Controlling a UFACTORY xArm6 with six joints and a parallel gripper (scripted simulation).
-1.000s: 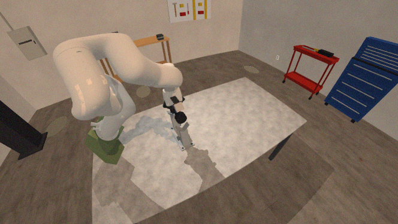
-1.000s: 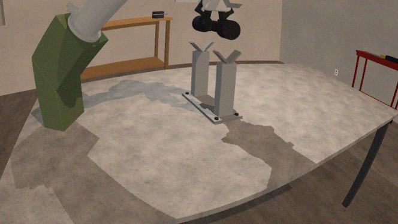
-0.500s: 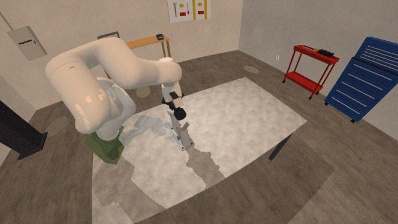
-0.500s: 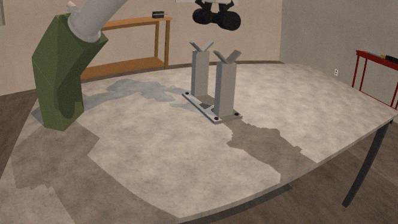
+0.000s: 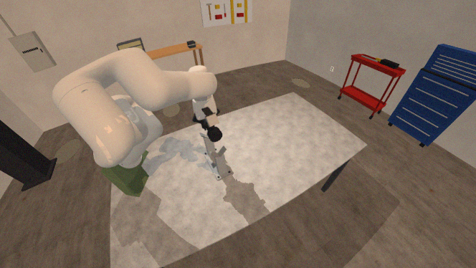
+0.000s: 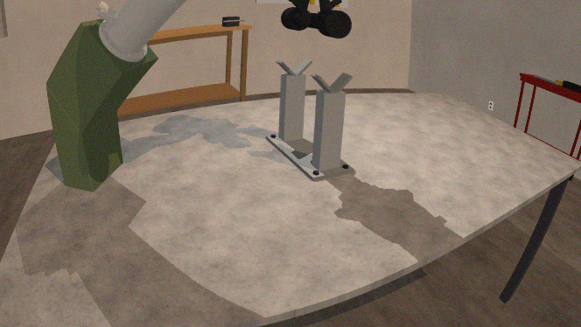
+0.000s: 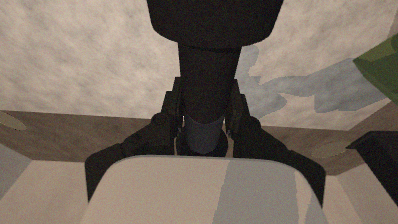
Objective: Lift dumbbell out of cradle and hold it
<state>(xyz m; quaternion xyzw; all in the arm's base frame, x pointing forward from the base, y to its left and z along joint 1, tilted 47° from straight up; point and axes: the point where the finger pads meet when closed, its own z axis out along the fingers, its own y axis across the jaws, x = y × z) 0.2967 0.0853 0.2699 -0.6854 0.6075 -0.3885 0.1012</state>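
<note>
Right now the black dumbbell is right at my hand. Also, from my hand: cradle 23 cm below.
</note>
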